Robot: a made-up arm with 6 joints. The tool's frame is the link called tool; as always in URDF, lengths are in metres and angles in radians. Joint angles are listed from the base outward. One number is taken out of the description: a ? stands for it. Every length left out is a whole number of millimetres.
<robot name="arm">
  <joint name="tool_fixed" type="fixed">
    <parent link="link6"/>
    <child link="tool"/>
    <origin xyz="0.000 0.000 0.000" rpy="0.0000 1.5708 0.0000"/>
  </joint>
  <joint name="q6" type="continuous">
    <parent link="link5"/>
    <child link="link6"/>
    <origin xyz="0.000 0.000 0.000" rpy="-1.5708 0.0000 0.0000"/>
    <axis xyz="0 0 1"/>
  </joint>
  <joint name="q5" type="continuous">
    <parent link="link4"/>
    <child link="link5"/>
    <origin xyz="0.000 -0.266 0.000" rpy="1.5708 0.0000 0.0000"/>
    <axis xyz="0 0 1"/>
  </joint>
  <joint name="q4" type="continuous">
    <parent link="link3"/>
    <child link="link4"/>
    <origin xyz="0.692 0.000 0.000" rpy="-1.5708 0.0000 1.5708"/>
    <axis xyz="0 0 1"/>
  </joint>
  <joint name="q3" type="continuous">
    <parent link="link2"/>
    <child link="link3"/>
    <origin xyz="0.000 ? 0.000" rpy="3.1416 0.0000 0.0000"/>
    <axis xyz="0 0 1"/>
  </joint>
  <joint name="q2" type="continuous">
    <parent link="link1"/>
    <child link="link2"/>
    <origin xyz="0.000 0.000 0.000" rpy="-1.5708 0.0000 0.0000"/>
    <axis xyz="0 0 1"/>
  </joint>
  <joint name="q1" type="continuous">
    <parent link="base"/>
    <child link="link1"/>
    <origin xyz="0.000 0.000 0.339"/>
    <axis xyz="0 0 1"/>
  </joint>
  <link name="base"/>
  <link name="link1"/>
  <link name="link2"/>
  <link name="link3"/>
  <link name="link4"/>
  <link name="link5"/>
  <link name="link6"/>
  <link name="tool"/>
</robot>
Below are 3 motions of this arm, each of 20 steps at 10 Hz.
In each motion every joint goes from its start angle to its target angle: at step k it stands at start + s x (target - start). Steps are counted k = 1, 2, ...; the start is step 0. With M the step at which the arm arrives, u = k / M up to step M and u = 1 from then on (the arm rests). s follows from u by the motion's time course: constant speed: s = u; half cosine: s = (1 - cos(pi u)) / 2; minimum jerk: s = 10 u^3 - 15 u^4 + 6 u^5.
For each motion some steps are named. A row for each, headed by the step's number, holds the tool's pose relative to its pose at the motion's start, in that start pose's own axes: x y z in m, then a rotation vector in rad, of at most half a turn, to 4 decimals.
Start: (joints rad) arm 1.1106 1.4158 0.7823 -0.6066 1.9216 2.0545
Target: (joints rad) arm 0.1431 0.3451 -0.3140 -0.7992 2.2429 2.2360
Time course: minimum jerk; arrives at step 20
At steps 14, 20:
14: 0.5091 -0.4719 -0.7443 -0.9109 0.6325 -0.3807
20: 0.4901 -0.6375 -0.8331 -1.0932 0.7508 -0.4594

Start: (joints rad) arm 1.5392 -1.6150 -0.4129 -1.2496 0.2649 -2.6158
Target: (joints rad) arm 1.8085 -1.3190 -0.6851 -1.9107 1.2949 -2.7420
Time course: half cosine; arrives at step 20
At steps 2, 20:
2: -0.0002 0.0041 0.0089 0.0211 0.0071 0.0250
20: -0.1136 0.0482 0.2872 0.3131 0.2219 1.2826

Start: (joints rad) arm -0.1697 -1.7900 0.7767 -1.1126 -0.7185 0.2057
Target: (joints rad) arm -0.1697 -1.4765 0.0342 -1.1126 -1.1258 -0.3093
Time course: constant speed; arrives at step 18
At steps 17, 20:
17: -0.1085 -0.4649 -0.5774 1.1662 0.8090 -0.6130
20: -0.1299 -0.4762 -0.6109 1.2382 0.8483 -0.6569

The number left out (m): -0.708
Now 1 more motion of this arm.
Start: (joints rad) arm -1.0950 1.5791 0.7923 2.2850 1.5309 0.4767
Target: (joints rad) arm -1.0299 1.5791 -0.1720 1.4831 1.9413 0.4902
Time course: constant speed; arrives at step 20
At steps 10, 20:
10: 0.1565 0.2470 0.0939 0.3860 -0.2205 -0.5573
20: 0.2941 0.4562 0.3390 0.8088 -0.2207 -1.0543

